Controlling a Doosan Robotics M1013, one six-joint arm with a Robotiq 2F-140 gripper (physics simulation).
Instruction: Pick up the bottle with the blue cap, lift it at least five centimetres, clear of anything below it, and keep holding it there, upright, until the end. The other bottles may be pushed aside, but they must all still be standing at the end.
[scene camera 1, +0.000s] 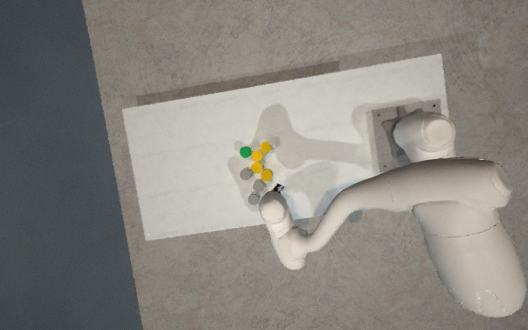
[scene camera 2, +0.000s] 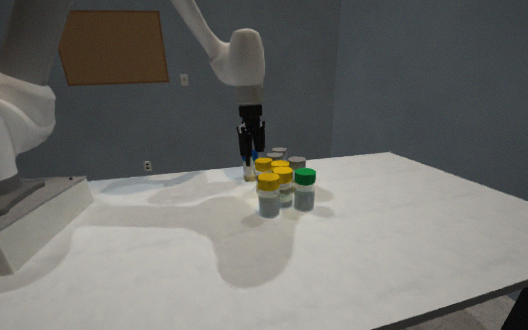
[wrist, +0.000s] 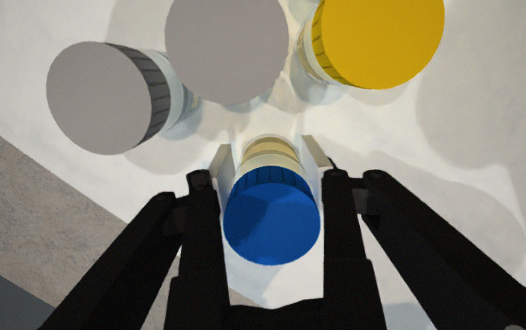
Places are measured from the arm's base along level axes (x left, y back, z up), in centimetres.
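Pixels of known places: gripper, fingertip midpoint: (scene camera 2: 254, 171) (wrist: 267, 155).
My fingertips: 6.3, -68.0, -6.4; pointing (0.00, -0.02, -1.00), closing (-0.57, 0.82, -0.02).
Note:
Behind a point stands the place of what it marks, as x, y, z.
The bottle with the blue cap (scene camera 2: 254, 154) {5.2, -67.8, 0.3} (wrist: 271, 222) {7.5, -67.1, 0.7} stands upright between the two fingers of my gripper (scene camera 2: 252, 159) (wrist: 267, 155) {6.3, -68.0, -6.4}. In the wrist view both pads lie close against its sides, and my gripper is shut on it. Its base looks to be at the table top in scene camera 2; no gap below it can be made out. In scene camera 1 the arm hides the bottle, and a small black part of the gripper (scene camera 1: 278, 188) {6.3, -68.0, -6.4} shows beside the wrist.
Upright bottles stand close by: grey caps (scene camera 1: 258, 185) {0.0, -73.0, 0.7} (scene camera 1: 253, 199) {5.6, -77.6, 0.7} (wrist: 226, 45) {0.7, -73.1, 0.7} (wrist: 100, 97) {5.5, -77.5, 0.7} nearest, several yellow caps (scene camera 1: 266, 175) {-3.3, -67.7, 0.8} (scene camera 2: 268, 181) {-18.3, -62.6, 0.5} (wrist: 382, 40) {-2.7, -67.4, 0.7}, and a green cap (scene camera 1: 245, 152) {-17.0, -73.5, 0.8} (scene camera 2: 305, 176) {-19.5, -72.2, 0.4} further off. They share the white table (scene camera 1: 175, 200) {-6.0, -118.6, -9.8} (scene camera 2: 400, 240) {-38.0, -84.4, -9.8} with the robot's base plate (scene camera 1: 377, 120) {-10.2, -10.2, -0.6}.

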